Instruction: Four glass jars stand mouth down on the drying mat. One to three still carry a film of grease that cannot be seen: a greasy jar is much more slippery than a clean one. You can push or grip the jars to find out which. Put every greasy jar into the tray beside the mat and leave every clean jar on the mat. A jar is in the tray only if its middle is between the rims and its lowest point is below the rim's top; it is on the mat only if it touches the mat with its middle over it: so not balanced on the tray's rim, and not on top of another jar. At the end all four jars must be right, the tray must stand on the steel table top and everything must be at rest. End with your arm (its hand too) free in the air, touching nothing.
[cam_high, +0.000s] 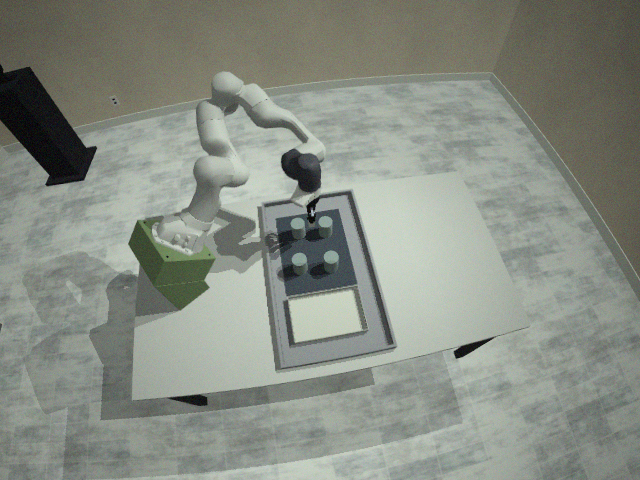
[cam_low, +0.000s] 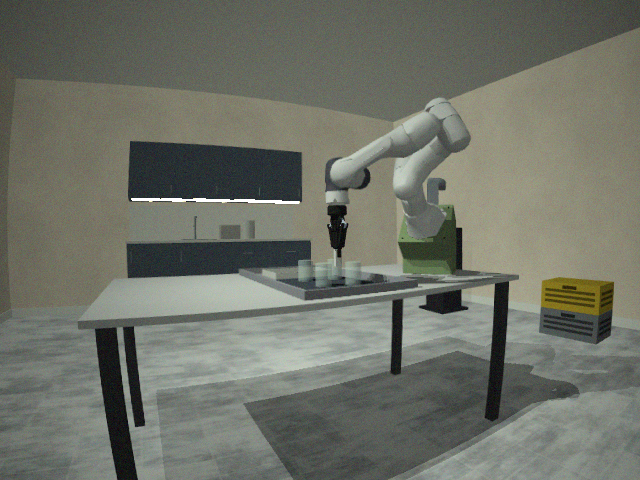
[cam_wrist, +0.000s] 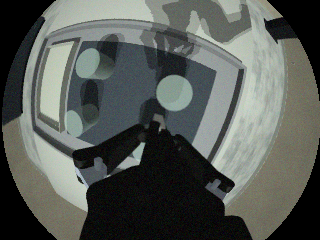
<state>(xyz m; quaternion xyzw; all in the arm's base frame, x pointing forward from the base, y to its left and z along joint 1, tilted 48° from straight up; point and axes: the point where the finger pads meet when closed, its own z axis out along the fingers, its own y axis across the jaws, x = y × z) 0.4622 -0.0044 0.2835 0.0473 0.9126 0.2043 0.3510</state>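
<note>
Right now my hand is 30 mm short of the grey steel surround, 190 mm to the left of it and 110 mm above it. Also, from my hand: white tray (30 mm ahead, 400 mm to the right, 100 mm below); dark drying mat (80 mm to the right, 110 mm below).
</note>
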